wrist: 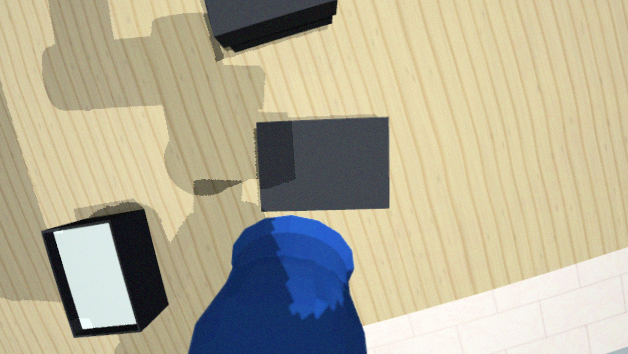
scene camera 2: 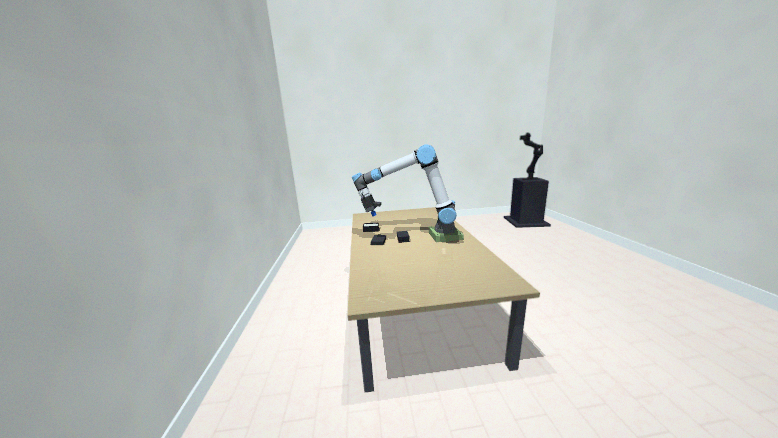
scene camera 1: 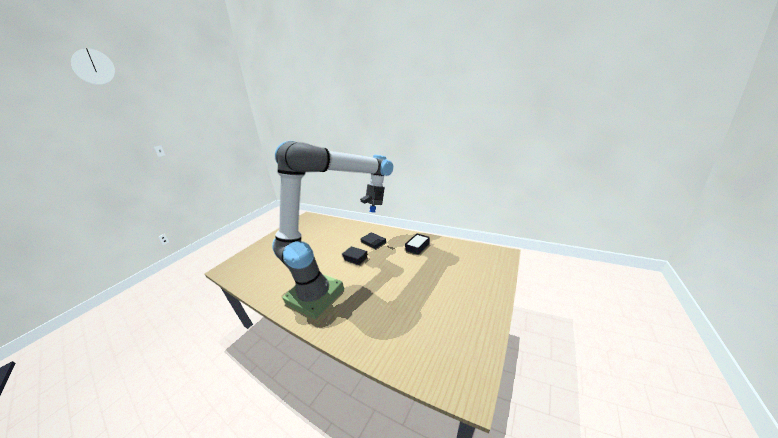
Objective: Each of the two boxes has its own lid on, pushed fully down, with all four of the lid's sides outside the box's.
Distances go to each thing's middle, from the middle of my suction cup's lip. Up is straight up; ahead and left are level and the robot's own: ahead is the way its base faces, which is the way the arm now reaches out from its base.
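Labels:
The smaller black box [wrist: 255,42] is 19 cm below my suction cup, 20 cm behind it and 1 cm to the right of it. I also see the larger dark lid [wrist: 327,164], which is 2 cm behind my suction cup, 1 cm to the left of it and 20 cm below it.

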